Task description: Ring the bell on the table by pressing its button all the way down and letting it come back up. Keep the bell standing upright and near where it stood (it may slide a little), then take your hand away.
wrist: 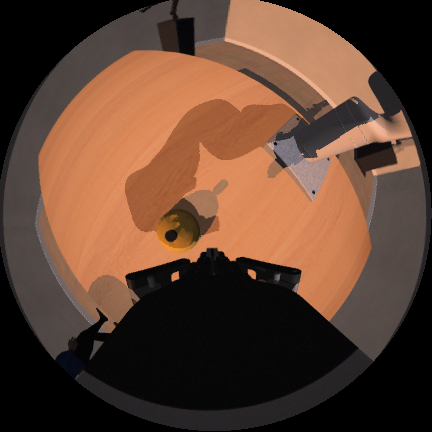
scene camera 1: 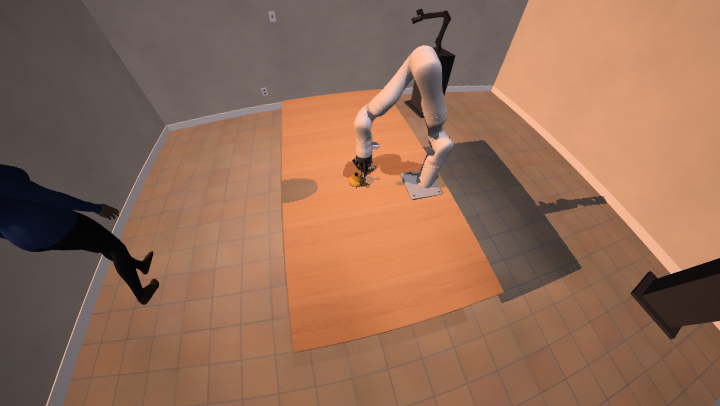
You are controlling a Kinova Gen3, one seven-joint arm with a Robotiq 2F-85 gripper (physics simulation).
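Places are measured from the arm's base along level axes (x ahead, y left, z up), in centimetres.
Pixels of known places: gripper, fingertip midpoint: [wrist: 211, 254] [scene camera 1: 364, 176]; arm's base, link origin: [wrist: 307, 146] [scene camera 1: 424, 181].
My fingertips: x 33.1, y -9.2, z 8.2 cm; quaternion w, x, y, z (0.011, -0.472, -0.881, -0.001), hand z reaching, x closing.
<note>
Ahead of a thing's pixels: the offset from my fingertips to its middle. Level surfaces: height alone.
The yellow bell @[dz -6.5, dx +1.8, dy -6.2 cm] [scene camera 1: 355, 180] [wrist: 184, 239] stands upright on the wooden table @[dz -9.8 cm] [scene camera 1: 383, 252] [wrist: 100, 150]. Its black button @[dz -3.7, dx +1.8, dy -6.2 cm] [wrist: 171, 235] shows on top in the wrist view. My gripper [scene camera 1: 364, 174] [wrist: 211, 254] is shut with nothing between its fingers and points down. In the scene view its fingertips are close beside the bell, on the side toward the arm's base, and overlap the bell's edge. In the wrist view the fingertips are to the lower right of the bell, with a gap in the picture. I cannot tell their exact height over the table.
The arm's base plate [scene camera 1: 426, 193] [wrist: 320, 180] is fixed on the table to the right of the bell. A dark stand [scene camera 1: 446, 65] [wrist: 176, 36] is behind the table. A person in blue [scene camera 1: 37, 221] [wrist: 71, 362] is off the table's left side. Shadows of the arm lie around the bell.
</note>
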